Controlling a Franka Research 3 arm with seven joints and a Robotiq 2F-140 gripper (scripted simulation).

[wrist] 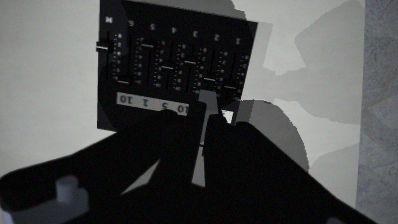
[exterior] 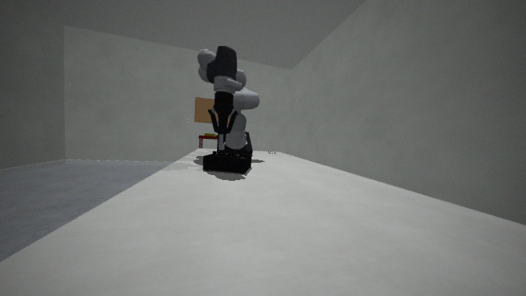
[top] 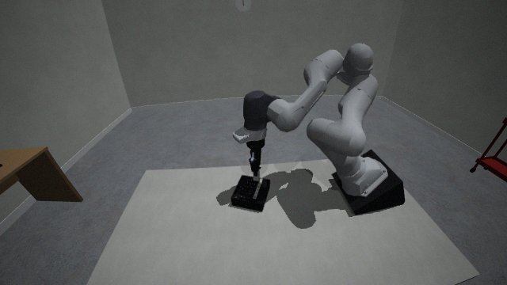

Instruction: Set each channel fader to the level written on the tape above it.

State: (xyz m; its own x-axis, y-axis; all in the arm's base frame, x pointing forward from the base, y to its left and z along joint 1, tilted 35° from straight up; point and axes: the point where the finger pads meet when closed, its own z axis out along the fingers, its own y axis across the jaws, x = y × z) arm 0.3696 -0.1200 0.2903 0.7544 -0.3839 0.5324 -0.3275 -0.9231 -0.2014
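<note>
Now: hand 2 cm short of the channel 2 fader cap, 1 cm to the left of it and 4 cm above it. Also, from my hand: channel 1 fader cap: 1 cm ahead, 3 cm to the right, 4 cm below; master fader cap: 8 cm ahead, 9 cm to the left, 4 cm below.
</note>
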